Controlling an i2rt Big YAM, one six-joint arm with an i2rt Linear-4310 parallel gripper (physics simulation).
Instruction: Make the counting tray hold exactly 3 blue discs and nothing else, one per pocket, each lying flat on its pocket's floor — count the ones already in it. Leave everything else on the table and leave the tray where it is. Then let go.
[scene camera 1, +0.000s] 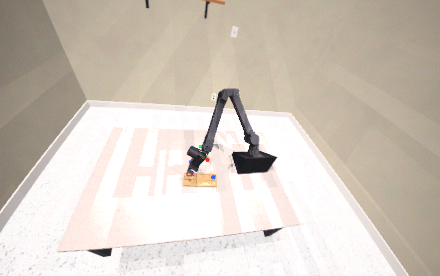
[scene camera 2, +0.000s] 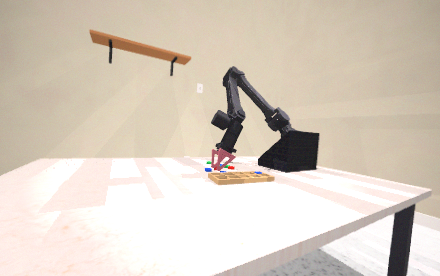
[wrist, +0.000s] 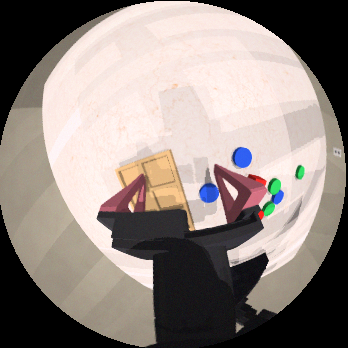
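Note:
The tan pocketed counting tray (scene camera 1: 200, 186) (scene camera 2: 245, 181) (wrist: 170, 154) lies on the table. A blue disc (scene camera 1: 213, 177) (scene camera 2: 258, 172) is in a pocket at its right end in the scene views; whether it lies flat is too small to tell. My gripper (scene camera 1: 190, 174) (scene camera 2: 223, 163) (wrist: 178, 171) is open and empty, with one finger over the tray's left end and the other beside its back edge. One loose blue disc (scene camera 2: 223, 172) (wrist: 209, 193) shows between the finger outlines, off the tray. Another blue disc (scene camera 1: 190, 162) (scene camera 2: 208, 170) (wrist: 242, 157) lies farther out. The arm and fingers hide some pockets.
Beyond the right finger in the wrist view lie a third loose blue disc (wrist: 278, 197), green discs (wrist: 274, 186) (wrist: 300, 172) (wrist: 269, 208) and red pieces (wrist: 257, 179) (wrist: 260, 215), close together except one green disc. The black arm base (scene camera 1: 255, 163) (scene camera 2: 300, 152) stands to the right.

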